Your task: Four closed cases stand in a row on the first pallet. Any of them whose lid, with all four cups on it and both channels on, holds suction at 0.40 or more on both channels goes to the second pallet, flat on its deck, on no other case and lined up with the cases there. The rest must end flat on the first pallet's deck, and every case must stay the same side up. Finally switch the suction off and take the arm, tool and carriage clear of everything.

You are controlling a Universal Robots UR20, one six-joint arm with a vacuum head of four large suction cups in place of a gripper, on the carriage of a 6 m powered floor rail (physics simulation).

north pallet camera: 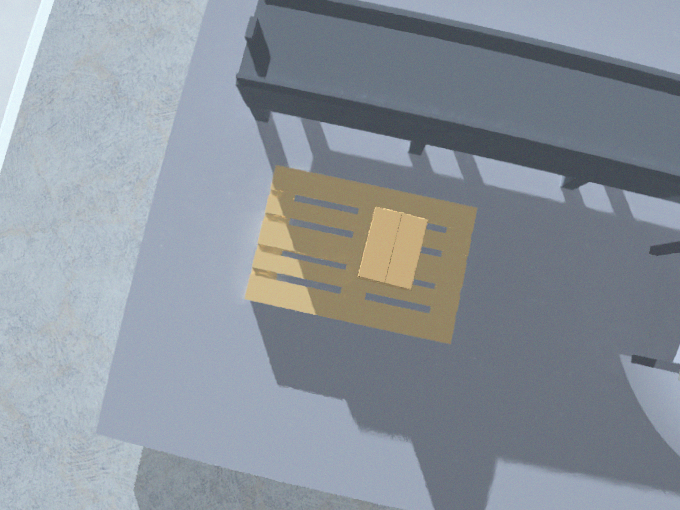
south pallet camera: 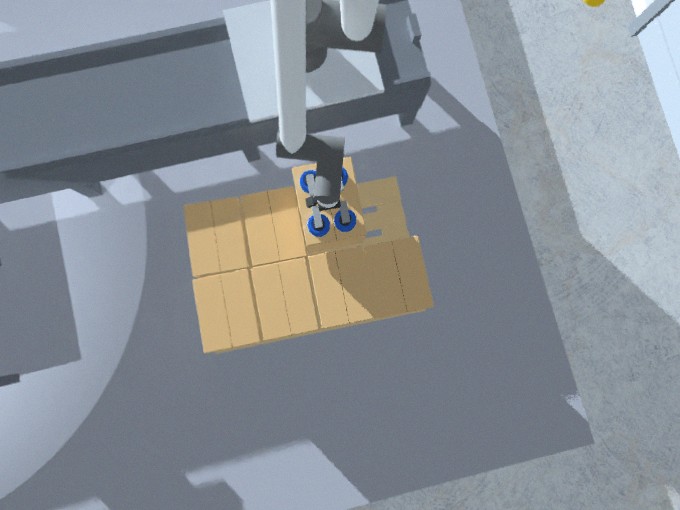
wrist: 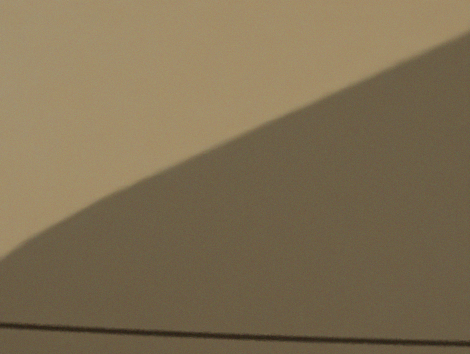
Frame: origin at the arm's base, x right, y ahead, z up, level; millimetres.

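Where they show: hand at its tool point: (wrist: 235,252).
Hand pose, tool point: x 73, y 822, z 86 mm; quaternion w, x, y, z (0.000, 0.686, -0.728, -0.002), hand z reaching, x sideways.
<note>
After its pixels a point has its place.
My vacuum head (south pallet camera: 328,200) @[x 73, y 822, z 86 mm] has its blue cups on the lid of a closed case (south pallet camera: 331,239) @[x 100, y 998, z 107 mm] (wrist: 200,100) @[x 127, y 825, z 107 mm] in the south pallet view. It holds this case level, a little above the back row of the second pallet (south pallet camera: 388,203) @[x -300, y 782, z -448 mm], right of two back-row cases (south pallet camera: 213,236) @[x 681, y 790, z -180 mm] (south pallet camera: 269,225) @[x 386, y 803, z -179 mm]. The gap under it is hidden. Several closed cases (south pallet camera: 285,296) @[x 390, y 1185, z -179 mm] stand side by side in the front row. In the wrist view the lid fills the picture, with a dark seam low down. In the north pallet view one closed case (north pallet camera: 378,247) @[x 5380, y 960, z -178 mm] lies flat on the first pallet (north pallet camera: 453,263) @[x 4930, y 928, z -425 mm].
The grey floor rail (north pallet camera: 439,71) (south pallet camera: 137,93) runs behind both pallets. The carriage plate (south pallet camera: 258,82) @[x 260, y 116, z 1 mm] is at its right part in the south pallet view, and the white arm (south pallet camera: 291,71) @[x 120, y 506, z 755 mm] reaches forward from there. Placed cases stand close to the held case on its left and front.
</note>
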